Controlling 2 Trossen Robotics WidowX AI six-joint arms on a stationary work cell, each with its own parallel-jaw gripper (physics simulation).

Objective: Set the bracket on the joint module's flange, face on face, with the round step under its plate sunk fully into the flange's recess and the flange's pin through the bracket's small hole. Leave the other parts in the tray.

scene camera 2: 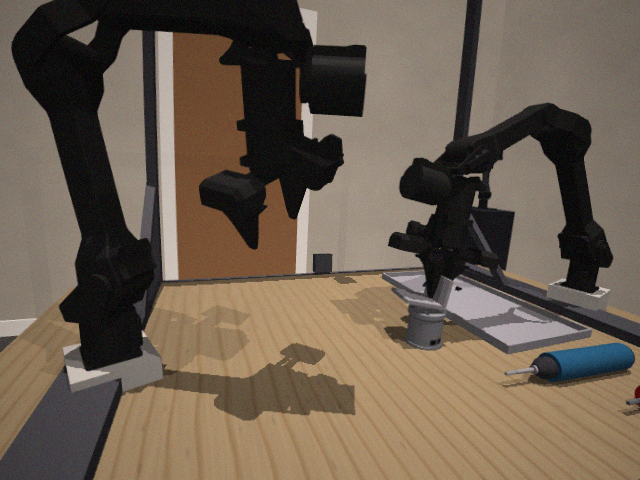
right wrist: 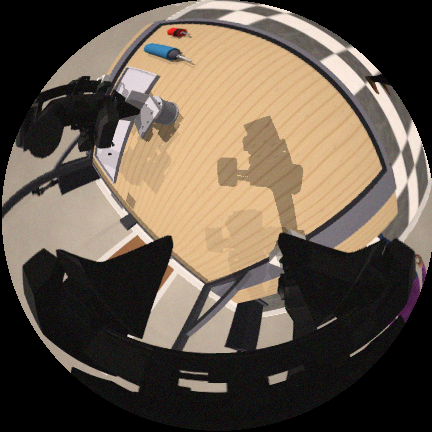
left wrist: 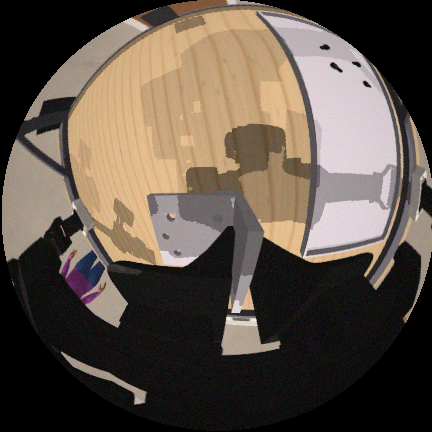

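Observation:
The grey bracket has a flat plate with small holes and an upright wall. My left gripper is shut on that wall. The plate is tilted over the top of the grey round joint module, which stands on the table. The plate hides the flange's recess and pin; whether the step touches the flange cannot be told. A sliver of the module shows behind the plate in the left wrist view. My right gripper is open and empty, high above the table.
The pale tray lies behind and right of the module, holding several small black parts. A blue-handled tool and a red-handled tool lie on the table.

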